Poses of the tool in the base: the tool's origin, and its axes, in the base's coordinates. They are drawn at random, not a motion.
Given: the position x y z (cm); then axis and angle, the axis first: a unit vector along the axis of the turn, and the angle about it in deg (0 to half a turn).
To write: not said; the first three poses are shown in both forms.
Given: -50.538 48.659 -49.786 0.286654 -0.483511 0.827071 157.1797
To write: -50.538 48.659 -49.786 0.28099 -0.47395 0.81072 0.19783
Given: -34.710 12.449 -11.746 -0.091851 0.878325 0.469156 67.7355
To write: -34.710 12.449 -11.746 -0.05119 0.48947 0.26145 0.83033
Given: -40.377 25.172 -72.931 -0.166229 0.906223 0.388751 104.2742
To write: -40.377 25.172 -72.931 -0.13123 0.71545 0.30691 0.61377
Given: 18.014 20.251 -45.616 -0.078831 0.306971 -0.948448 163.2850
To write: 18.014 20.251 -45.616 -0.07799 0.30371 -0.93838 0.14535
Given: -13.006 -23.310 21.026 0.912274 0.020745 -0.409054 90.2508
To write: -13.006 -23.310 21.026 0.64649 0.01470 -0.28988 0.70556
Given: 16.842 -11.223 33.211 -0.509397 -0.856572 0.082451 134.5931
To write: 16.842 -11.223 33.211 -0.46993 -0.79020 0.07606 0.38596
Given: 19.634 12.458 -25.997 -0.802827 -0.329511 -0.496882 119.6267
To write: 19.634 12.458 -25.997 -0.69396 -0.28483 -0.42950 0.50282
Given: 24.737 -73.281 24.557 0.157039 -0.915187 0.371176 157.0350
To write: 24.737 -73.281 24.557 0.15390 -0.89687 0.36375 0.19907
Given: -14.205 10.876 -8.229 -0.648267 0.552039 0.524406 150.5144
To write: -14.205 10.876 -8.229 -0.62693 0.53387 0.50714 0.25448
